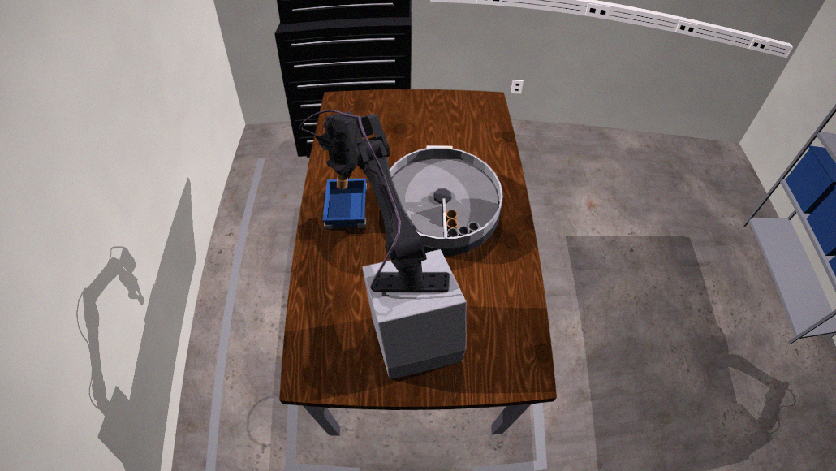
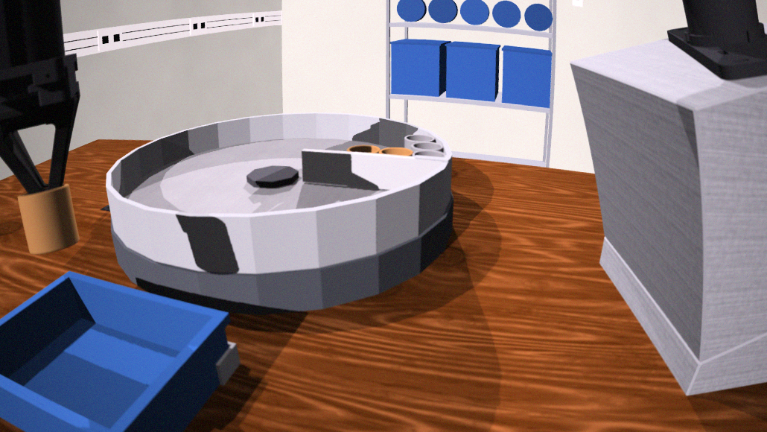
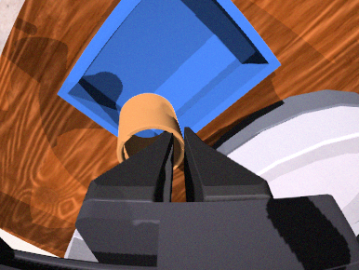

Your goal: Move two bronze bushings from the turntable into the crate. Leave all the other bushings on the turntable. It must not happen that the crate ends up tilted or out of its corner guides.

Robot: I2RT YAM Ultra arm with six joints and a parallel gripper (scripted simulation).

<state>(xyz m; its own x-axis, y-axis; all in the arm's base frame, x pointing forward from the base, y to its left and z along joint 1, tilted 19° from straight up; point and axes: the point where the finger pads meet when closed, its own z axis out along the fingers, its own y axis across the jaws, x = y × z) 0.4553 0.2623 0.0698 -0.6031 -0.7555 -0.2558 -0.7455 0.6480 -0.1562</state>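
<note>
Now: hand 1 cm past the blue crate, 1 cm to the right of it and 13 cm above it. The rest, counted from my hand: grey turntable (3 cm ahead, 33 cm to the right, 10 cm below).
</note>
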